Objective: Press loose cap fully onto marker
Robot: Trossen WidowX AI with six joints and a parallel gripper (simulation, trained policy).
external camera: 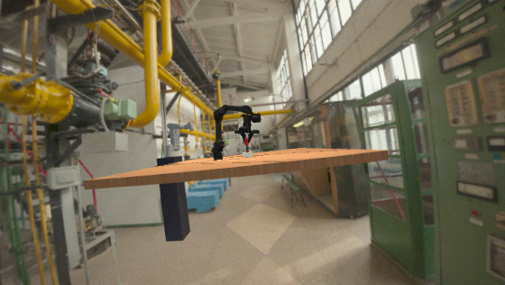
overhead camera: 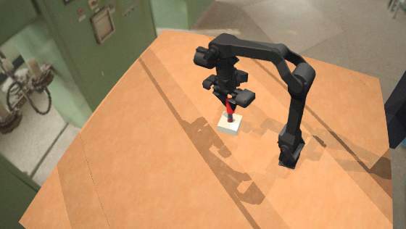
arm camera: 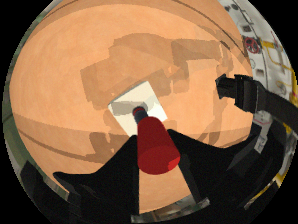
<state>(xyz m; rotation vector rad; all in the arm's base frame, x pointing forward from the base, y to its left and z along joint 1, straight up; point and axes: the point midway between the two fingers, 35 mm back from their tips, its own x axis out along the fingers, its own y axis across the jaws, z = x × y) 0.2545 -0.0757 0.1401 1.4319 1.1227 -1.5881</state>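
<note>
The marker lies 30 mm below my gripper tip. Round my gripper tip: white holder block: 90 mm below; red cap: 10 mm above.
</note>
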